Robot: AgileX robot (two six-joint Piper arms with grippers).
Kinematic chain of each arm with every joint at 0, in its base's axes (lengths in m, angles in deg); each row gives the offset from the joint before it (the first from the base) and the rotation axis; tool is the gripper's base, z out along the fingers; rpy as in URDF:
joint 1: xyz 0 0 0.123 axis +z
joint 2: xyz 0 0 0 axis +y
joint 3: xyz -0.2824 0 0.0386 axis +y
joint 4: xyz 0.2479 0 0.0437 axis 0.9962 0 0.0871
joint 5: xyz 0 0 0 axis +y
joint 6: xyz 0.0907 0 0.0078 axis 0.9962 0 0.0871
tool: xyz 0 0 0 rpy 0 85 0
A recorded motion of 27 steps. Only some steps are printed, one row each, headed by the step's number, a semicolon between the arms.
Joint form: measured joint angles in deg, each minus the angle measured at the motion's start. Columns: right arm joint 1, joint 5, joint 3, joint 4, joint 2, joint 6; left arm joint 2, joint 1, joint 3, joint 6, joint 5, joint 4.
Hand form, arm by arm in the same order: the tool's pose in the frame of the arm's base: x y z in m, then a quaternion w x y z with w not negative. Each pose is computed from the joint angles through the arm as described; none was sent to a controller.
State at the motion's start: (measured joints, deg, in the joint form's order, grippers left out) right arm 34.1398 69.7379 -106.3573 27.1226 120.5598 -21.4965; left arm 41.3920 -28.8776 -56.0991 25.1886 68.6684 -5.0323
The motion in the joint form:
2: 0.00 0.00 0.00 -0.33 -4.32 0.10; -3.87 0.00 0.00 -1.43 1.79 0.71
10: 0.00 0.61 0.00 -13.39 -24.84 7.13; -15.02 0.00 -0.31 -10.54 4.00 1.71
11: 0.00 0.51 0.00 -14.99 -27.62 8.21; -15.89 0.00 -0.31 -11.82 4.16 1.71
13: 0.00 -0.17 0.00 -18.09 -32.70 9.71; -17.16 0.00 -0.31 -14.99 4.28 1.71
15: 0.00 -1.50 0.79 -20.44 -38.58 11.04; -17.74 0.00 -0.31 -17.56 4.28 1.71
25: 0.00 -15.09 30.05 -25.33 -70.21 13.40; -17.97 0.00 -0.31 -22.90 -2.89 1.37
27: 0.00 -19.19 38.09 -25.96 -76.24 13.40; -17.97 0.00 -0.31 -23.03 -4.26 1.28
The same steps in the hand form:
2: 0.3392 0.2766 0.2811 0.10427 -0.40451 0.87652 0.23919; 0.0692 -0.0456 0.3797 0.36515 0.41324 0.83245 -0.05406
10: 0.2815 0.2155 0.4168 0.27596 -0.38481 0.86434 0.16938; 0.0228 -0.0183 0.3894 0.43413 0.33673 0.83141 -0.08306
11: 0.2709 0.2055 0.4332 0.30064 -0.37679 0.86090 0.16277; 0.0191 -0.0163 0.3896 0.43868 0.32667 0.83246 -0.08861
13: 0.2506 0.1861 0.4621 0.35054 -0.36263 0.85045 0.14950; 0.0138 -0.0134 0.3899 0.44490 0.30233 0.83680 -0.10210
15: 0.2248 0.1643 0.4896 0.40368 -0.34601 0.83460 0.14409; 0.0115 -0.0121 0.3901 0.44693 0.28290 0.84112 -0.11286
25: 0.1117 0.0786 0.4762 0.52925 -0.30104 0.78109 0.13845; 0.0156 -0.0147 0.3999 0.49520 0.23358 0.82330 -0.14961
27: 0.0971 0.0676 0.4549 0.54532 -0.29711 0.77183 0.13649; 0.0164 -0.0152 0.4018 0.50475 0.23069 0.81762 -0.15332

